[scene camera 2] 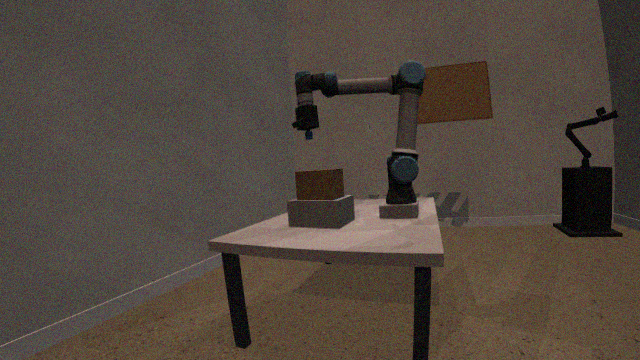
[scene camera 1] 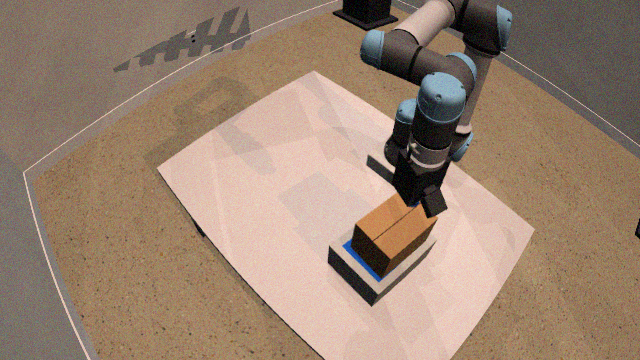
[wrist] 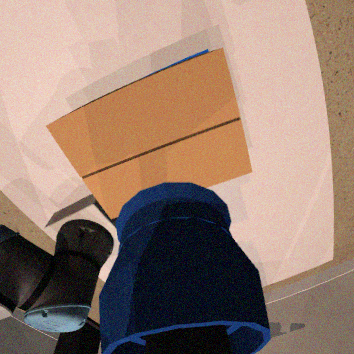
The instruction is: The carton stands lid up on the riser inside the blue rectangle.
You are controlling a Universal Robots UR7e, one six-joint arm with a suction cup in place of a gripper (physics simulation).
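Frame: origin at the arm's base, x left, y back, z up, level; metres.
Where they show: hand at its tool point: (scene camera 2: 309,138) (wrist: 174,231); arm's base at its link origin: (scene camera 2: 401,202) (wrist: 86,239).
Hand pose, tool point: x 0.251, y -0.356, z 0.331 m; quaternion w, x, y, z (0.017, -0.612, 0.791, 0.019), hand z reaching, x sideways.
Note:
Things, the pixels of their centre, and the offset from my tool point. Level surfaces: height alone.
- orange-brown carton at the middle of its body: (wrist: 157,129) (scene camera 1: 393,233) (scene camera 2: 320,184) dx -0.024, dy +0.027, dz -0.210 m
- grey riser at the middle of its body: (wrist: 164,113) (scene camera 1: 382,252) (scene camera 2: 321,210) dx -0.034, dy +0.022, dz -0.335 m
- blue rectangle at the middle of its body: (scene camera 1: 385,242) dx -0.034, dy +0.022, dz -0.275 m
- pale table at its surface level: dz -0.395 m
The orange-brown carton (scene camera 1: 392,225) (scene camera 2: 320,185) (wrist: 160,115) stands upright on the grey riser (scene camera 1: 350,272) (scene camera 2: 320,213) (wrist: 115,82), with a dark seam running along its upward face. A strip of the blue rectangle (scene camera 1: 362,262) (wrist: 196,56) shows along one side of the carton. The carton hides the rest of the blue, so I cannot tell whether its other edges lie inside. My suction gripper (scene camera 1: 413,204) (scene camera 2: 309,136) (wrist: 175,200) is open and holds nothing. It hangs well above the carton, with a wide gap between them in the second scene view.
The riser stands on the pale table (scene camera 1: 260,210) (scene camera 2: 390,242). My arm's base block (scene camera 2: 398,211) stands behind and to the right of the riser in the second scene view. A black pedestal (scene camera 1: 367,10) (scene camera 2: 586,200) carrying a small dark arm (scene camera 2: 580,142) stands away from the table.

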